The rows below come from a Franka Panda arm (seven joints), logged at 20 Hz.
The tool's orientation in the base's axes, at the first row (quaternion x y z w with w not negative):
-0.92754 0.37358 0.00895 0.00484
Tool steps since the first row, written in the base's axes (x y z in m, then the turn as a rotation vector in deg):
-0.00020 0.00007 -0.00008 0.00 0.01 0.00
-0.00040 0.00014 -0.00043 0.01 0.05 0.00
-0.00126 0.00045 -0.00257 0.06 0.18 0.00
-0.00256 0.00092 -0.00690 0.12 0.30 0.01
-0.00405 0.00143 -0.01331 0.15 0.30 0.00
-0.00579 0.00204 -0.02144 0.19 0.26 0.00
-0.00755 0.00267 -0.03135 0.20 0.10 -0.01
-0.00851 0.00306 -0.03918 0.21 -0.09 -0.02
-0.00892 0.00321 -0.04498 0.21 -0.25 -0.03
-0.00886 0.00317 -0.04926 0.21 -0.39 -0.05
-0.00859 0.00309 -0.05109 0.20 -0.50 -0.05
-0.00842 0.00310 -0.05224 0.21 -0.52 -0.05
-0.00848 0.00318 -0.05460 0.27 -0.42 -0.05
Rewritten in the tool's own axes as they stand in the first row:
-0.00019 0.00009 0.00008 -0.01 -0.01 0.00
-0.00038 0.00018 0.00044 -0.03 -0.04 0.00
-0.00117 0.00055 0.00259 -0.08 -0.17 0.00
-0.00234 0.00113 0.00695 -0.12 -0.30 -0.01
-0.00364 0.00181 0.01338 -0.10 -0.32 0.00
-0.00515 0.00259 0.02154 -0.04 -0.32 0.00
-0.00666 0.00338 0.03148 0.08 -0.21 0.01
-0.00746 0.00378 0.03933 0.21 -0.08 0.02
-0.00774 0.00397 0.04514 0.33 0.03 0.02
-0.00759 0.00397 0.04941 0.42 0.14 0.04
-0.00730 0.00384 0.05124 0.49 0.22 0.04
-0.00716 0.00372 0.05239 0.51 0.23 0.04
-0.00721 0.00371 0.05475 0.49 0.12 0.04

